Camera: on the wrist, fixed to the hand. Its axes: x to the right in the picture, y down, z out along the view.
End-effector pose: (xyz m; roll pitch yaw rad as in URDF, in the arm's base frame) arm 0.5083 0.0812 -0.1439 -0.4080 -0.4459 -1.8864
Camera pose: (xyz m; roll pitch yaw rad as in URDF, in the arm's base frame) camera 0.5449 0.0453 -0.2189 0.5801 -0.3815 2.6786
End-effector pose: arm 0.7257 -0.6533 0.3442 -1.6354 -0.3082 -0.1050
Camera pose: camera 0.7294 -0.7115 0.2746 1.9036 -1.2933 2.8064
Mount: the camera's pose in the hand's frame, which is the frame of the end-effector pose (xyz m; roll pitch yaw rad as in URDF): -0.0118 0.0729 -0.0529 0.1135 0.0020 -1.5332
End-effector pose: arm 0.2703 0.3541 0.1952 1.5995 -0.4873 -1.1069
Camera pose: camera 0.2955 0.4173 0.2554 1.7383 1.0451 -1.0457
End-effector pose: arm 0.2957 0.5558 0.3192 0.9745 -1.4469 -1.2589
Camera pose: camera 0.3666 0.6121 0.3113 1.6148 0.0651 -1.8541
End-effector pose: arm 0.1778 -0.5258 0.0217 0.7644 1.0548 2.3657
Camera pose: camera 0.1118 -0.5861 0.0380 -1.0639 0.3840 0.1131
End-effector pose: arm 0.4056 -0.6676 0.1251 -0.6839 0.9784 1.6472
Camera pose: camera 0.3886 -0.7479 0.0863 -0.9820 -0.3262 0.6875
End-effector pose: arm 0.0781 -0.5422 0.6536 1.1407 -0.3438 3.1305
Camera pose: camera 0.1032 -0.6210 0.6912 0.8701 1.0033 2.2489
